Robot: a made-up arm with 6 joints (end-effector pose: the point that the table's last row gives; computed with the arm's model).
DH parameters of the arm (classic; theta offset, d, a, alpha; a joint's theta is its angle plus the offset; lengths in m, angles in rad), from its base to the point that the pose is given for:
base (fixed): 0.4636 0 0.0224 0
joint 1: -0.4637 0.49 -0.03 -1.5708
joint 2: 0.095 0 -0.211 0
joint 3: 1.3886 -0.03 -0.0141 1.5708
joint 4: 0 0.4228 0.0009 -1.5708
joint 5: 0 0.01 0.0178 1.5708
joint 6: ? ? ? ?
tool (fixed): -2.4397 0.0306 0 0
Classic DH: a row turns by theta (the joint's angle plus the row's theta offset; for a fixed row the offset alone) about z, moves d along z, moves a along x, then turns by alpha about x.
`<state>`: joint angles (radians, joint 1 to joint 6).
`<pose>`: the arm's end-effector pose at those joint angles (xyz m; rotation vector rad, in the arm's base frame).
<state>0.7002 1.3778 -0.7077 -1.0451 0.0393 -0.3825</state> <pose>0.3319 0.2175 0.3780 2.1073 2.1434 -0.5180</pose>
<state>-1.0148 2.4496 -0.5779 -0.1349 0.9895 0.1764</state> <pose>-0.0061 0.0447 0.1678 -0.5332 1.5693 0.9999</pose>
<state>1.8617 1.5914 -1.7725 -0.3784 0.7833 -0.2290</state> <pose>-0.0900 0.4804 0.7407 -1.1814 -2.2783 0.5115</pose>
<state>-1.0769 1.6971 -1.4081 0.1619 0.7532 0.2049</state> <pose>0.2708 -0.4075 0.5349 -1.3812 1.0572 -0.8511</pose>
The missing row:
joint 6: -0.2599 0.1005 -0.006 -1.2987
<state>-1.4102 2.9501 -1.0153 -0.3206 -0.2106 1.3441</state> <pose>0.0297 -0.0632 -0.0072 -0.1759 1.9465 -0.9214</pose>
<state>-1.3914 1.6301 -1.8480 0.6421 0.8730 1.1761</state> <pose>0.1422 -0.4653 0.8155 0.0179 0.7651 -1.6653</pose>
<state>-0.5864 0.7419 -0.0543 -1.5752 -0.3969 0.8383</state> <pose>0.2355 -0.1163 0.3375 -2.2951 -0.4648 -0.1627</pose>
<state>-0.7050 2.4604 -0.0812 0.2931 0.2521 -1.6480</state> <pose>-0.1620 0.1611 0.2555 -0.9548 -0.1510 1.3923</pose>
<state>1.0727 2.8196 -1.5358 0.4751 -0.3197 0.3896</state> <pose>0.2271 0.3749 0.0654 -1.5428 -0.2099 0.3560</pose>
